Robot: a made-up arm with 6 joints. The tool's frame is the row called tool.
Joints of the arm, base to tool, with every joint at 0 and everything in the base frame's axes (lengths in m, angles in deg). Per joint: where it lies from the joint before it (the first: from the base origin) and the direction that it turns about. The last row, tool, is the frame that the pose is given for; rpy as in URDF.
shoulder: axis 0 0 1 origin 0.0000 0.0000 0.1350
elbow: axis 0.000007 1 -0.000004 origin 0.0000 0.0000 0.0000
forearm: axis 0.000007 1 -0.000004 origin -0.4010 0.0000 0.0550
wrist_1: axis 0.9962 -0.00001 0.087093 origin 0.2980 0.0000 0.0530
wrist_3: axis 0.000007 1 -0.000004 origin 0.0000 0.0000 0.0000
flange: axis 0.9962 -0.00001 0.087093 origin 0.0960 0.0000 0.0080
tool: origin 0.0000 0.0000 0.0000 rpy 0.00 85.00 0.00
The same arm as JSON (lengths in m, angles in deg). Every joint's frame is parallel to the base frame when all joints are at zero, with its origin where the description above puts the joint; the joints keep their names.
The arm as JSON. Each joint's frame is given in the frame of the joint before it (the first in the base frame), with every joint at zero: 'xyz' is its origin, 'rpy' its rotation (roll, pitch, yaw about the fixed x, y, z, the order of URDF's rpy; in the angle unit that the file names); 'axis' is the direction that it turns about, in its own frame. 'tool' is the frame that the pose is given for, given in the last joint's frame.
{
  "units": {
    "length": "m",
    "angle": "deg"
  },
  "joints": [
    {
      "name": "shoulder",
      "type": "revolute",
      "origin": {
        "xyz": [
          0.0,
          0.0,
          0.135
        ],
        "rpy": [
          0.0,
          0.0,
          0.0
        ]
      },
      "axis": [
        0.0,
        0.0,
        1.0
      ]
    },
    {
      "name": "elbow",
      "type": "revolute",
      "origin": {
        "xyz": [
          0.0,
          0.0,
          0.0
        ],
        "rpy": [
          0.0,
          0.0,
          0.0
        ]
      },
      "axis": [
        0.0,
        1.0,
        0.0
      ]
    },
    {
      "name": "forearm",
      "type": "revolute",
      "origin": {
        "xyz": [
          -0.401,
          0.0,
          0.055
        ],
        "rpy": [
          0.0,
          0.0,
          0.0
        ]
      },
      "axis": [
        0.0,
        1.0,
        0.0
      ]
    },
    {
      "name": "wrist_1",
      "type": "revolute",
      "origin": {
        "xyz": [
          0.298,
          0.0,
          0.053
        ],
        "rpy": [
          0.0,
          0.0,
          0.0
        ]
      },
      "axis": [
        0.9962,
        0.0,
        0.0871
      ]
    },
    {
      "name": "wrist_3",
      "type": "revolute",
      "origin": {
        "xyz": [
          0.0,
          0.0,
          0.0
        ],
        "rpy": [
          0.0,
          0.0,
          0.0
        ]
      },
      "axis": [
        0.0,
        1.0,
        0.0
      ]
    },
    {
      "name": "flange",
      "type": "revolute",
      "origin": {
        "xyz": [
          0.096,
          0.0,
          0.008
        ],
        "rpy": [
          0.0,
          0.0,
          0.0
        ]
      },
      "axis": [
        0.9962,
        0.0,
        0.0871
      ]
    }
  ],
  "tool": {
    "origin": {
      "xyz": [
        0.0,
        0.0,
        0.0
      ],
      "rpy": [
        0.0,
        85.0,
        0.0
      ]
    }
  }
}

